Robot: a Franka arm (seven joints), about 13 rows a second.
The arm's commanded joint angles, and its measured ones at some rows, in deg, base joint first. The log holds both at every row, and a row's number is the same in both.
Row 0, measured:
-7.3 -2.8 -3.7 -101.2 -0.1 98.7 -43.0
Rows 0 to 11, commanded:
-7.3 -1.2 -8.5 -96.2 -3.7 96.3 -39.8
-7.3 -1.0 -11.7 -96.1 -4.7 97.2 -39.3
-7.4 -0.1 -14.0 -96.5 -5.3 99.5 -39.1
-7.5 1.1 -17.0 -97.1 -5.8 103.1 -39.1
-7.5 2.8 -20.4 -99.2 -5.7 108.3 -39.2
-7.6 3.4 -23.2 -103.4 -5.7 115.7 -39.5
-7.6 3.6 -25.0 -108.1 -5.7 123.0 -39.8
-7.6 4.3 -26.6 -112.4 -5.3 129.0 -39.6
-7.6 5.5 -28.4 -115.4 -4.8 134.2 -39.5
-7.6 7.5 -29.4 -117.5 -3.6 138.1 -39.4
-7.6 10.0 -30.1 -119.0 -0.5 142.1 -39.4
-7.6 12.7 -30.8 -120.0 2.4 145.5 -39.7
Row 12, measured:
-8.4 9.5 -29.4 -118.2 -1.6 140.2 -40.3
